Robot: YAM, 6 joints.
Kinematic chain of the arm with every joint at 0, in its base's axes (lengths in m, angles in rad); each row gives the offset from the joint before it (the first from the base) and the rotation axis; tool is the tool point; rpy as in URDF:
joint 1: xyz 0 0 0.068 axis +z
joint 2: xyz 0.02 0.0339 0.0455 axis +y
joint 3: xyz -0.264 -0.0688 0 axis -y
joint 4: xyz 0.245 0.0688 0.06 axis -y
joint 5: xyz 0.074 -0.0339 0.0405 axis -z
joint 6: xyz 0.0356 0 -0.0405 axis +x
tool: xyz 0 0 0 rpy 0 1.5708 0
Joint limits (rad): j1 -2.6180..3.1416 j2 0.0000..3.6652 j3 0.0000..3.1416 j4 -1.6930..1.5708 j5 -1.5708..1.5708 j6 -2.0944..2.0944
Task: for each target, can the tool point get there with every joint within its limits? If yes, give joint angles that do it. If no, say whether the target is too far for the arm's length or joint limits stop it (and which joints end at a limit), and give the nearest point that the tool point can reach.
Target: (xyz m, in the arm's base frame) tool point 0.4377 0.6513 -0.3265
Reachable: no: too far | nearest point 0.3137 0.4668 -0.1986 | short by 0.256 m
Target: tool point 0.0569 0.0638 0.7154
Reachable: yes | joints 0.5913 1.4400 2.4436 0.4088 -0.6395 1.7781
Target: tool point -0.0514 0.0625 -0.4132
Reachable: no: joint limits stop it (at a limit: joint 2) | nearest point -0.0680 0.0827 -0.3515 | short by 0.067 m
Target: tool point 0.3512 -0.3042 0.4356
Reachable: yes | joints 2.4998 0.4314 2.4432 0.9459 -1.2204 -0.9238
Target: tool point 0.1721 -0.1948 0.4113
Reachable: yes | joints -0.8977 1.4541 1.7484 -1.3443 -0.3763 -1.6840
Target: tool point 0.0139 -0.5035 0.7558
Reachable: no: too far | nearest point 0.0109 -0.3963 0.6134 | short by 0.178 m
